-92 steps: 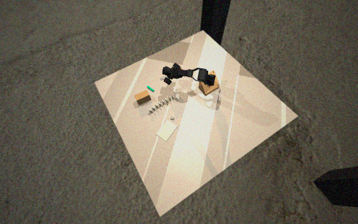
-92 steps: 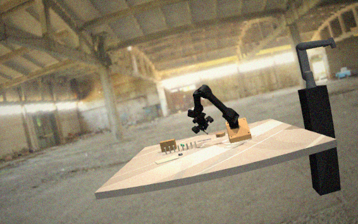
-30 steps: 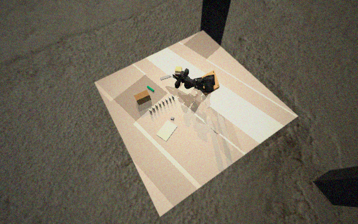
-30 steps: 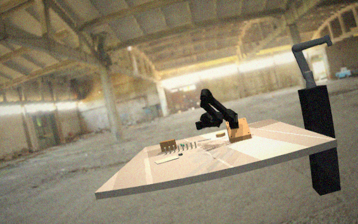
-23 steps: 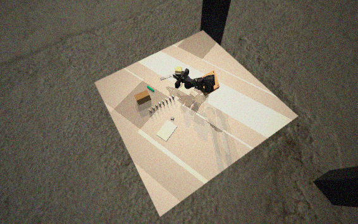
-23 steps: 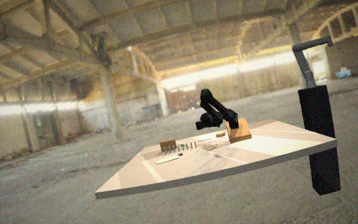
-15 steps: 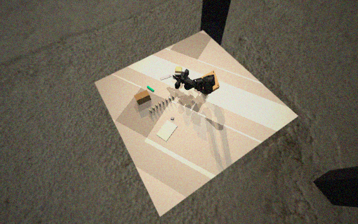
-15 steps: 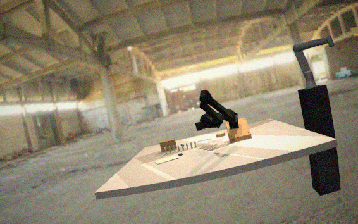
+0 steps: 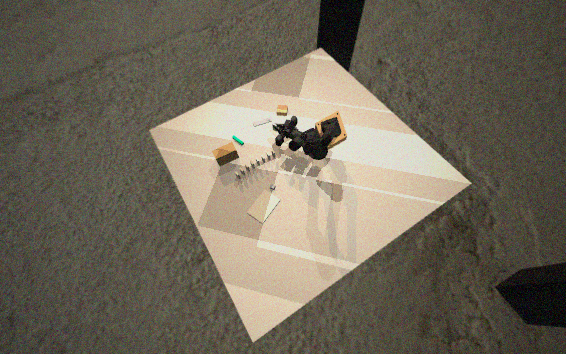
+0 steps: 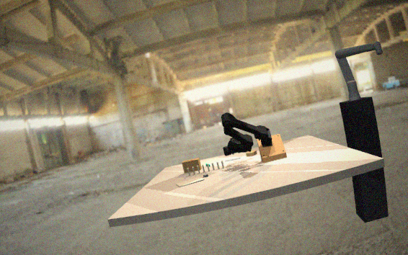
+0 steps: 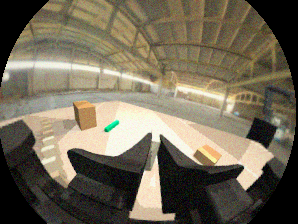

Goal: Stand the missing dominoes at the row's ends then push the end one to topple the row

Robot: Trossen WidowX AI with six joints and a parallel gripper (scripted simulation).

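Right now my gripper tip is 2 cm short of the grey bar, 13 cm to the left of it and 10 cm above it. From my gripper tip the other things lie so: brown box (31 cm ahead, 6 cm below); green stick (21 cm ahead, 7 cm to the right, 10 cm below); small dark piece (16 cm ahead, 29 cm to the left, 10 cm below).
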